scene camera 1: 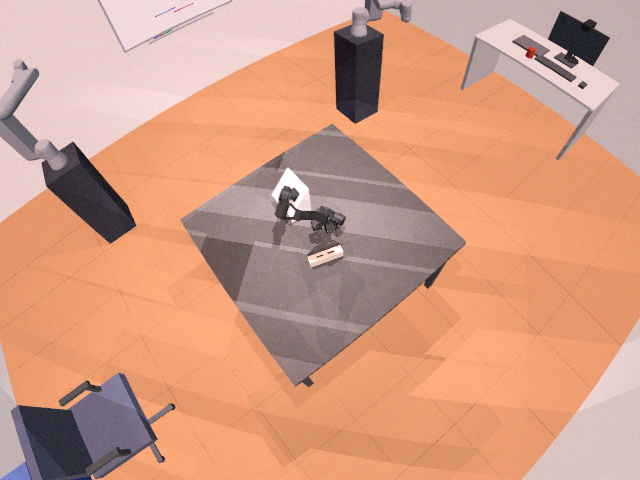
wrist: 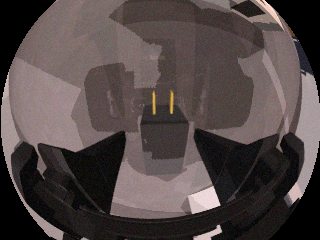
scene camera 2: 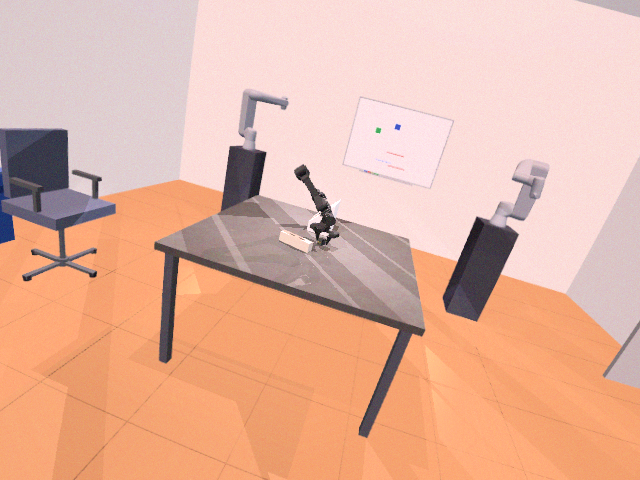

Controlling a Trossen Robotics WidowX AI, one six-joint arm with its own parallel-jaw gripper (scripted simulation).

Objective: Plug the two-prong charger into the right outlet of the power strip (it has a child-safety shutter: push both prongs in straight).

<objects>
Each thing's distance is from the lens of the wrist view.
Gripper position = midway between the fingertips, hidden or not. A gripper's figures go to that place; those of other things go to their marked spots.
my gripper point(wrist: 160, 134): 0.10 m
two-prong charger point(wrist: 164, 129): 0.07 m
</objects>
